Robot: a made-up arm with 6 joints. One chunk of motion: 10 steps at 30 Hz.
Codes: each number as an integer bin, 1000 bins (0 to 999) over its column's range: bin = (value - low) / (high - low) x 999, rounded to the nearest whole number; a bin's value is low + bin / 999 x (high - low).
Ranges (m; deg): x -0.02..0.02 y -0.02..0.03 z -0.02..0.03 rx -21..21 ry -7..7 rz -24..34
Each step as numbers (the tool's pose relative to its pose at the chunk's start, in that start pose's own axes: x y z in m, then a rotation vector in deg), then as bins.
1 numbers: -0.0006 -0.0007 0.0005 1.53 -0.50 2.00
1 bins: 485 386 410 536 464 448
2 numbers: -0.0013 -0.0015 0.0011 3.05 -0.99 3.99
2 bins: 467 370 422 572 429 482
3 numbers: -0.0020 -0.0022 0.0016 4.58 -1.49 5.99
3 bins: 450 356 432 608 393 517
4 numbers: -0.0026 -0.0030 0.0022 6.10 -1.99 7.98
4 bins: 435 340 444 645 357 551
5 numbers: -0.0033 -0.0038 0.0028 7.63 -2.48 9.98
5 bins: 417 324 456 681 323 585
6 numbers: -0.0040 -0.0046 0.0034 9.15 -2.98 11.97
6 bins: 400 308 468 717 287 620
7 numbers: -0.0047 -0.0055 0.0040 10.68 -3.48 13.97
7 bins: 382 290 480 754 251 654
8 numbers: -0.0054 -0.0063 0.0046 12.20 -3.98 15.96
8 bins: 365 274 492 790 215 688
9 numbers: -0.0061 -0.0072 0.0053 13.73 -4.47 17.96
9 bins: 347 256 505 826 181 723
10 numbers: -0.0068 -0.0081 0.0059 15.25 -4.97 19.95
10 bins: 330 238 517 862 145 757
